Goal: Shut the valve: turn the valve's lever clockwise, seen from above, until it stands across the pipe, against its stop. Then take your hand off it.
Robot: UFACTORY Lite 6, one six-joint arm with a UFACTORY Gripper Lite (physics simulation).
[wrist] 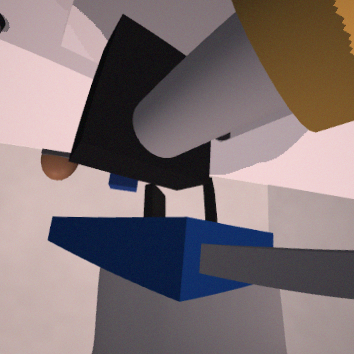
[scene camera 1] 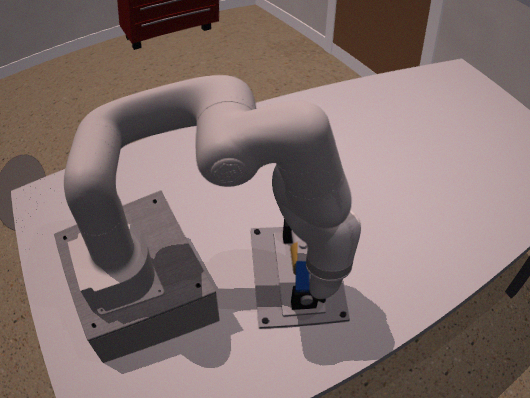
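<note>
The valve's lever has a blue grip on a grey bar. In the scene view it lies roughly along the pipe, over the near black pipe block. The valve's yellow body is partly hidden by the arm; the grey pipe shows in the wrist view. My gripper is open, its fingers apart. The blue grip crosses in front of the lower part of the fingers in the wrist view, and no part of it shows between them. Whether they touch is unclear. The arm hides the gripper in the scene view.
The valve stands on a grey base plate bolted at its corners, on the white table. The arm's metal base box stands to the left. A red cabinet and a brown door are in the background.
</note>
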